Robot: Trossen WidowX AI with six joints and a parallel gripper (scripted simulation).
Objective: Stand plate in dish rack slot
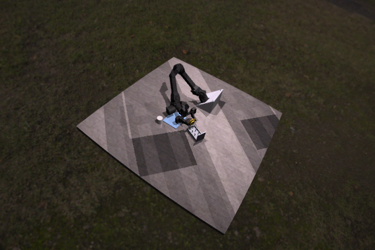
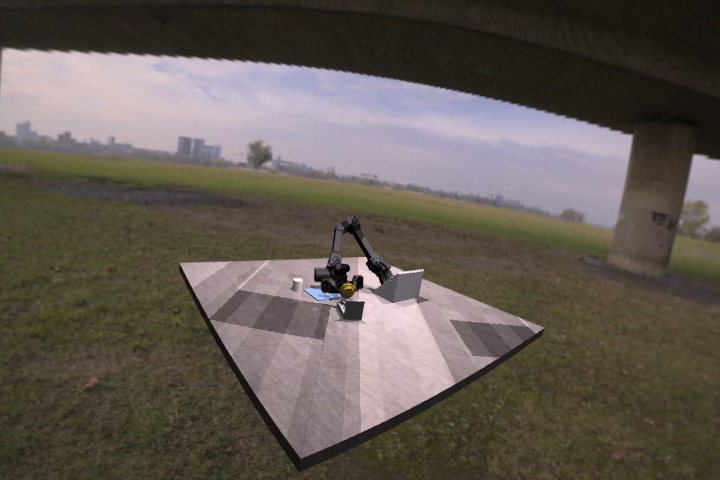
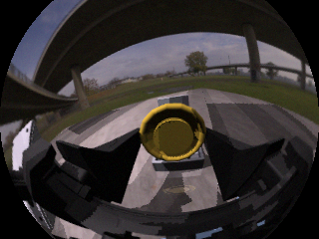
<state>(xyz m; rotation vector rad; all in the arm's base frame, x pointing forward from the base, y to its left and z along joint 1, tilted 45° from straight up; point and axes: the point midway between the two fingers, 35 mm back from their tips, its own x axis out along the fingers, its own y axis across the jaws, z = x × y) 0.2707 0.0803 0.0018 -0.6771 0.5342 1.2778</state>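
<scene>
My gripper tip is now 2 cm short of the grey dish rack, 6 cm to the right of it and 4 cm above it. Also, from my gripper tip: light blue mat 3 cm ahead, 15 cm to the right, 6 cm below; then blue utensil 9 cm behind, 19 cm to the right, 6 cm below; then yellow plate 1 cm to the right.
</scene>
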